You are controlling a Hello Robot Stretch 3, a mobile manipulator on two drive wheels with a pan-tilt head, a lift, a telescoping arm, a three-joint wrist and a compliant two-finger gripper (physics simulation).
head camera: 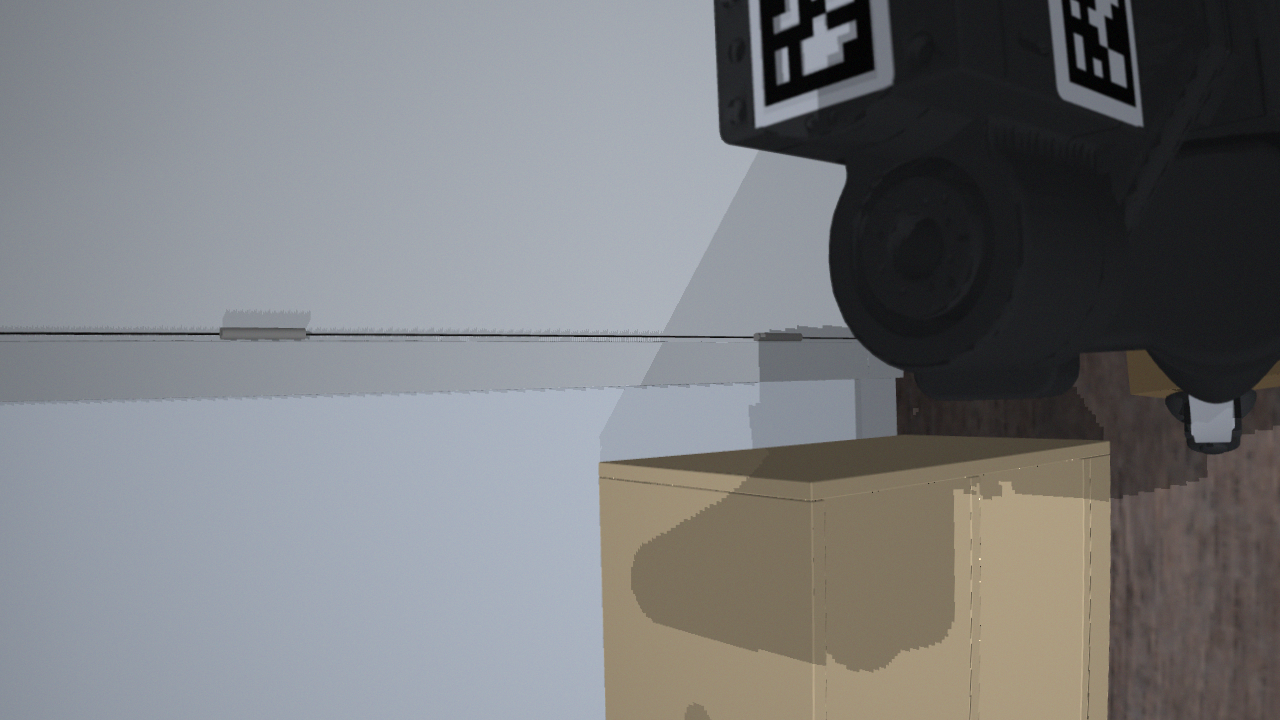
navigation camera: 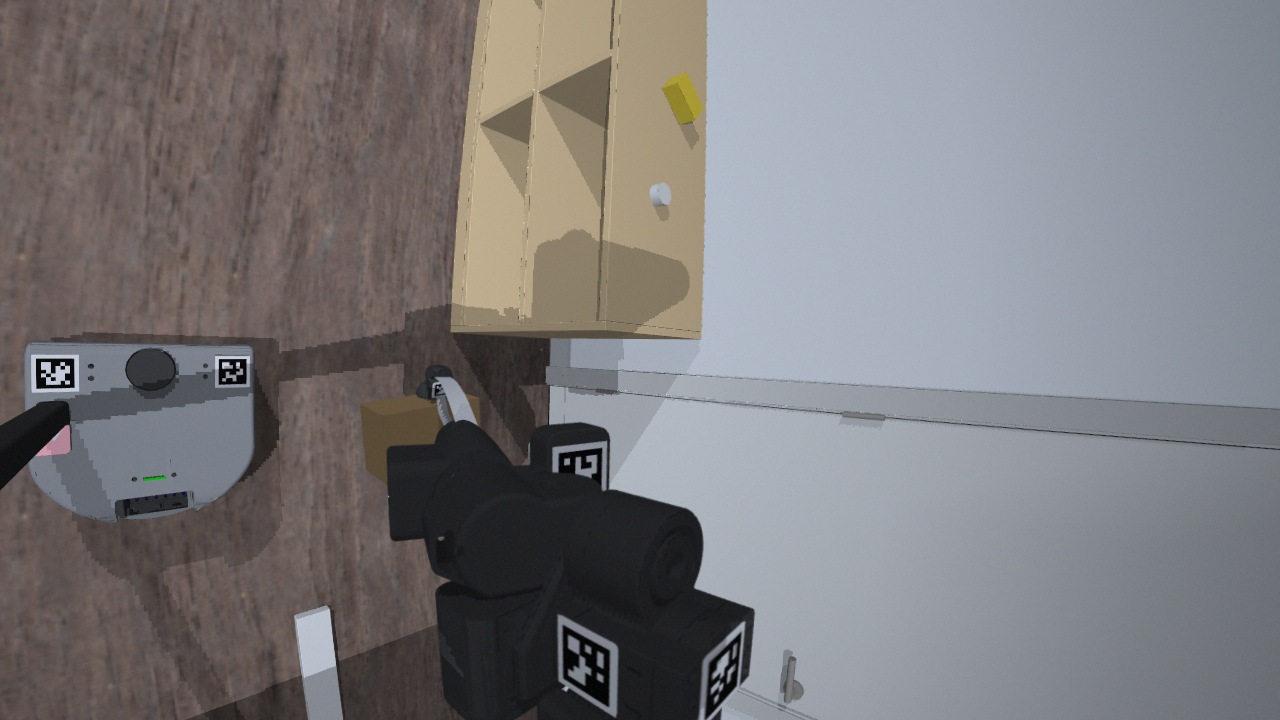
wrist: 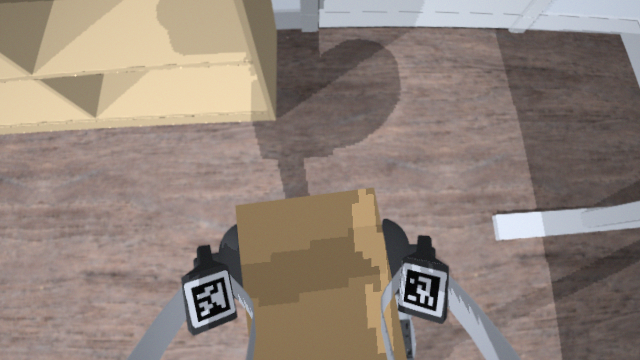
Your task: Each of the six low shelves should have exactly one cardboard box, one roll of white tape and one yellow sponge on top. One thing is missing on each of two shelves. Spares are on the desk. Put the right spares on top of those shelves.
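My gripper [wrist: 315, 247] is shut on a cardboard box [head camera: 1148, 374] [navigation camera: 383, 437] [wrist: 305, 280], with one finger on each side of it. The box is held over the floor, off the near end of a low wooden shelf [head camera: 716, 667] [navigation camera: 657, 147] [wrist: 210, 100]. In the navigation view a yellow sponge [navigation camera: 682, 100] and a roll of white tape [navigation camera: 660, 194] lie on that shelf's top. No box shows on the part of its top in view. The arm hides most of the held box in the head view. The other shelves and the desk top do not show.
My base [navigation camera: 147, 425] stands on the wooden floor [navigation camera: 340, 197]. A pale door [head camera: 358, 179] [navigation camera: 895, 555] in the wall is beside the shelf end. A white desk leg [navigation camera: 315, 640] [wrist: 520, 226] stands on the floor on the other side of the held box.
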